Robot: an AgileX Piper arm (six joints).
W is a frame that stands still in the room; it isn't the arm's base.
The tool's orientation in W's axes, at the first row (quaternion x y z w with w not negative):
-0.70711 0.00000 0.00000 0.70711
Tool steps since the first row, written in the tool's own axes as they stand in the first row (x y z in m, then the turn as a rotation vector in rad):
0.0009 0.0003 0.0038 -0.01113 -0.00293 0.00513
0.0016 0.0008 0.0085 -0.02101 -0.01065 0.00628
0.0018 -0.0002 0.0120 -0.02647 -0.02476 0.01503
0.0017 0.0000 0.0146 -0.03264 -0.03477 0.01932
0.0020 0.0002 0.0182 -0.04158 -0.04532 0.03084
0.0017 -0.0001 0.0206 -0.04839 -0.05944 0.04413
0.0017 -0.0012 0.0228 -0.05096 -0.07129 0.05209
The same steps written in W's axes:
0.0009 0.0038 -0.0003 -0.01113 0.00513 0.00293
0.0016 0.0085 -0.0008 -0.02101 0.00628 0.01065
0.0018 0.0120 0.0002 -0.02647 0.01503 0.02476
0.0017 0.0146 0.0000 -0.03264 0.01932 0.03477
0.0020 0.0182 -0.0002 -0.04158 0.03084 0.04532
0.0017 0.0206 0.0001 -0.04839 0.04413 0.05944
0.0017 0.0228 0.0012 -0.05096 0.05209 0.07129

